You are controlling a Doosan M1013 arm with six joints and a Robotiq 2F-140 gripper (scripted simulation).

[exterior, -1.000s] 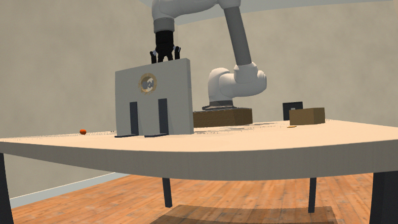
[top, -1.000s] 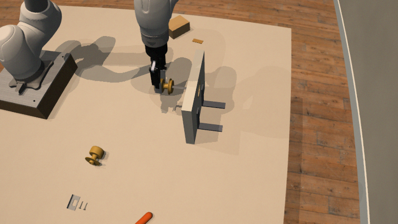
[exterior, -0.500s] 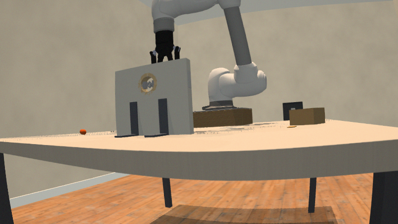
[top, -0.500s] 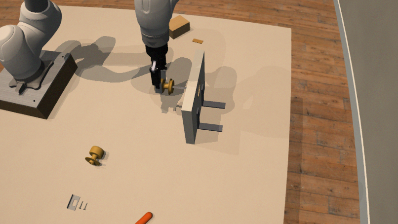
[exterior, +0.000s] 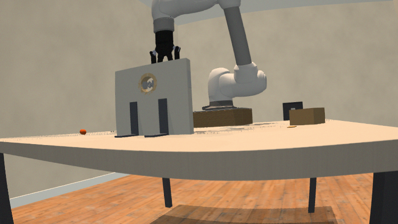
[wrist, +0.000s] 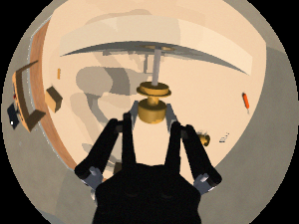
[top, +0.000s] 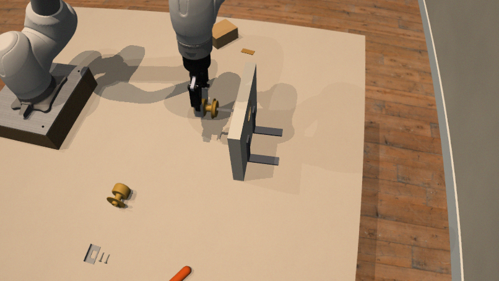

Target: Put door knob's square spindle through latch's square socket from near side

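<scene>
The wooden door panel is 13 cm ahead of my hand and 5 cm below it. Also, from my hand: brass knob (25 cm behind, 28 cm to the right, 17 cm below); then orange-handled tool (3 cm behind, 54 cm to the right, 19 cm below); then small brass plate (8 cm ahead, 47 cm to the left, 20 cm below).
</scene>
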